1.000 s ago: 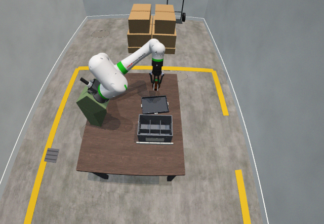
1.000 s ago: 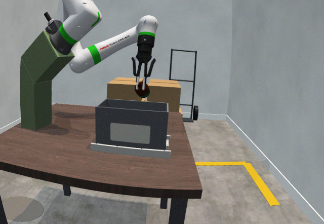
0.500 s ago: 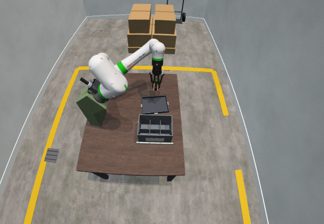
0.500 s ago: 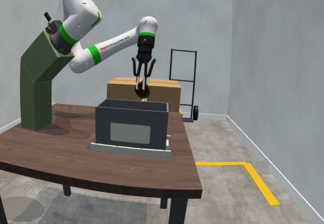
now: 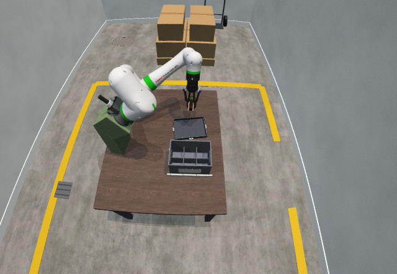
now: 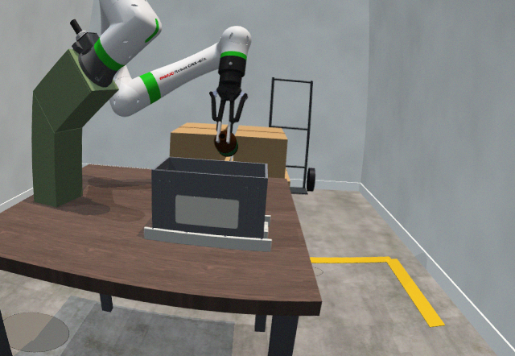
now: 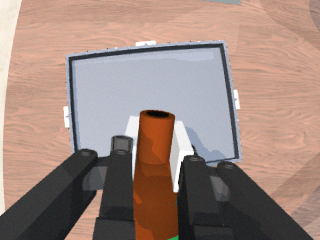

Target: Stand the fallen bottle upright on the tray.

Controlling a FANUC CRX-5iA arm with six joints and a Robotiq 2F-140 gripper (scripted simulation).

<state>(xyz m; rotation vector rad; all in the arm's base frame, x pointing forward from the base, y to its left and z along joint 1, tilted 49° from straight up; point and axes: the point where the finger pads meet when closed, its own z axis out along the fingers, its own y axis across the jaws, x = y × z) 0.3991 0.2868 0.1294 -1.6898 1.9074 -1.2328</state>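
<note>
Right now my hand is 5 cm to the right of the brown bottle and 4 cm above it. The rest, counted from my hand: grey tray 6 cm to the right, 21 cm below; then dark grey crate 3 cm ahead, 36 cm to the right, 14 cm below.
</note>
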